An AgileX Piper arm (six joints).
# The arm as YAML. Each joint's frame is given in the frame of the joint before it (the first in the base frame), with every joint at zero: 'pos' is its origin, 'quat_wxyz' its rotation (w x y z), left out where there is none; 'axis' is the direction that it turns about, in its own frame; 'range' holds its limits. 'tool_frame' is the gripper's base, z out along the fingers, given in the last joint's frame.
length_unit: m
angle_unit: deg
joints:
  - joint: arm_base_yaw
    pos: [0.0, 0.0, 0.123]
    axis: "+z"
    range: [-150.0, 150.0]
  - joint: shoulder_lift
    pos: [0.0, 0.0, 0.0]
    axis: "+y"
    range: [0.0, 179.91]
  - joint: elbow
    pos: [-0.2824, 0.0, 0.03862]
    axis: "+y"
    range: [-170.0, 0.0]
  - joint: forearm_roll
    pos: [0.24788, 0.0, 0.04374]
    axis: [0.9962, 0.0, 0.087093]
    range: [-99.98, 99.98]
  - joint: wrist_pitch
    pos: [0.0, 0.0, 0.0]
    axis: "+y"
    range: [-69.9, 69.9]
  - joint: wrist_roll
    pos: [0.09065, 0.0, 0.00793]
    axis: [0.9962, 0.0, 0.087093]
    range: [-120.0, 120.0]
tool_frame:
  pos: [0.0, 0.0, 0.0]
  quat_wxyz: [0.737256, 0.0, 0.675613, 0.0]
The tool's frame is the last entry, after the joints.
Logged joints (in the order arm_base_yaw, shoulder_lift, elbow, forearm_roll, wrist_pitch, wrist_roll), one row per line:
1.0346, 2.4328, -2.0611, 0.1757, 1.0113, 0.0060
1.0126, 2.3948, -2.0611, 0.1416, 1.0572, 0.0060
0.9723, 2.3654, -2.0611, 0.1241, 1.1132, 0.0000
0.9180, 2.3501, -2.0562, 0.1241, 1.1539, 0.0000
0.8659, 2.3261, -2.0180, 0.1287, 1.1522, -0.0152
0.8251, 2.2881, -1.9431, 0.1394, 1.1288, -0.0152
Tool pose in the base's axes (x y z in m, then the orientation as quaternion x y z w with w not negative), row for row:
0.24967, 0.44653, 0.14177, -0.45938, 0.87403, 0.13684, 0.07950
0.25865, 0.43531, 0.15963, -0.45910, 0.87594, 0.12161, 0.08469
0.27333, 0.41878, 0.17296, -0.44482, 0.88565, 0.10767, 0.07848
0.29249, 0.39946, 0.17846, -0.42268, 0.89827, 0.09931, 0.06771
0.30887, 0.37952, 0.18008, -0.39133, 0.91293, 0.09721, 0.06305
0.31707, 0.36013, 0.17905, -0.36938, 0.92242, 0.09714, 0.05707
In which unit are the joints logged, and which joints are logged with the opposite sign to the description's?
The joints are logged in radians. Opposite sign: wrist_roll.
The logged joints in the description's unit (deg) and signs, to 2 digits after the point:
59.28, 139.39, -118.09, 10.07, 57.94, -0.34
58.02, 137.21, -118.09, 8.11, 60.57, -0.34
55.71, 135.53, -118.09, 7.11, 63.78, 0.00
52.60, 134.65, -117.81, 7.11, 66.11, 0.00
49.61, 133.28, -115.62, 7.37, 66.02, 0.87
47.27, 131.10, -111.33, 7.99, 64.68, 0.87

